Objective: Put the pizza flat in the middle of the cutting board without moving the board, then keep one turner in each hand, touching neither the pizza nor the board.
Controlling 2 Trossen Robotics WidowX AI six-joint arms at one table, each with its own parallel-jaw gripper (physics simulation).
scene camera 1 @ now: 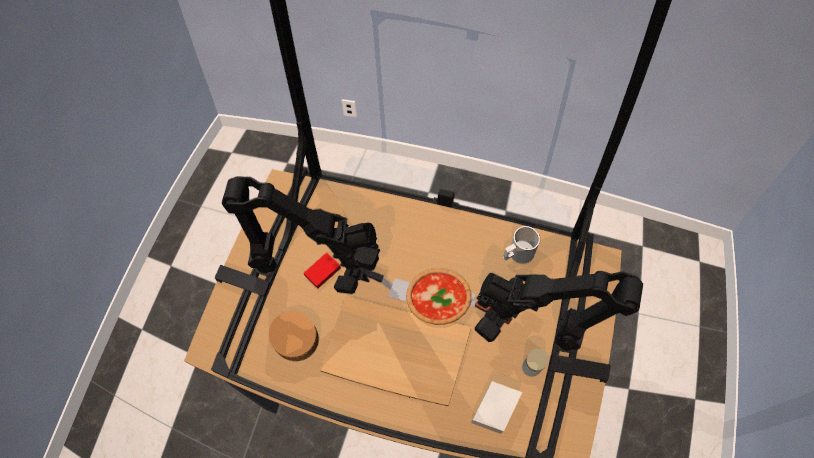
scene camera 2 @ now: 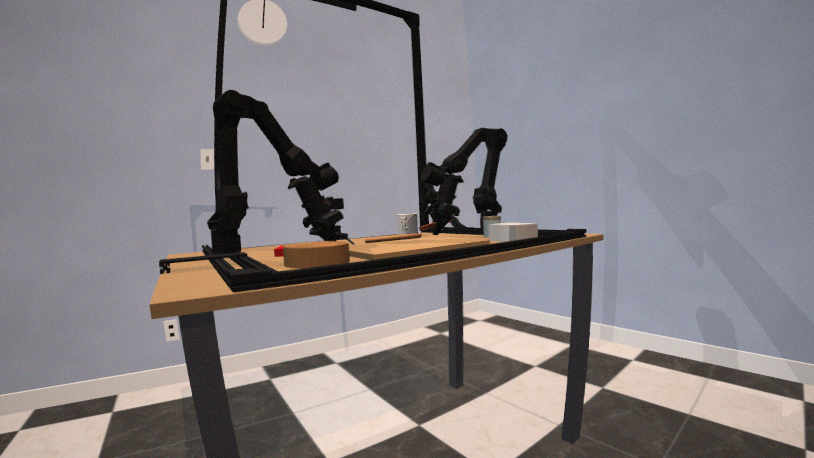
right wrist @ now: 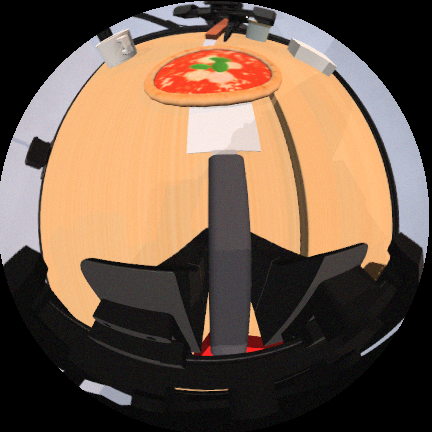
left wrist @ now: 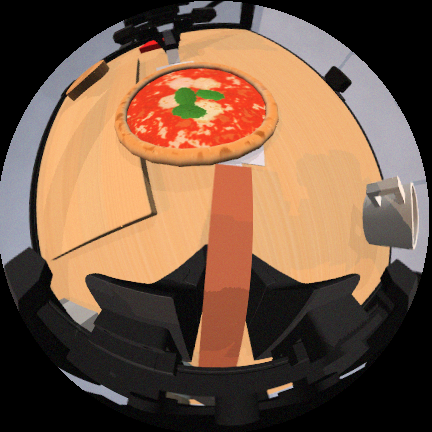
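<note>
The pizza (scene camera 1: 438, 296) (scene camera 2: 392, 237) (left wrist: 195, 115) (right wrist: 212, 75) lies flat, face up, at the back edge of the cutting board (scene camera 1: 398, 358) (scene camera 2: 421, 246) (left wrist: 95, 200) (right wrist: 345, 185), mostly behind it; I cannot tell whether it is slightly raised. My left gripper (scene camera 1: 482, 303) (left wrist: 222, 250) is shut on the brown-handled turner (left wrist: 228, 220) (right wrist: 216, 29); its blade is mostly hidden under the pizza's right side in scene camera 1. My right gripper (scene camera 1: 364, 274) (right wrist: 222, 232) is shut on the grey-handled turner (right wrist: 228, 210) (scene camera 1: 398, 289); its blade reaches the pizza's left edge, its tip hidden.
A red block (scene camera 1: 322, 270) is beside my right gripper. A round wooden block (scene camera 1: 293, 334) (scene camera 2: 316, 254) stands left of the board. A mug (scene camera 1: 523, 244) (left wrist: 390, 215) stands behind my left arm. A jar (scene camera 1: 535, 362) and a white box (scene camera 1: 496, 406) are at the front right.
</note>
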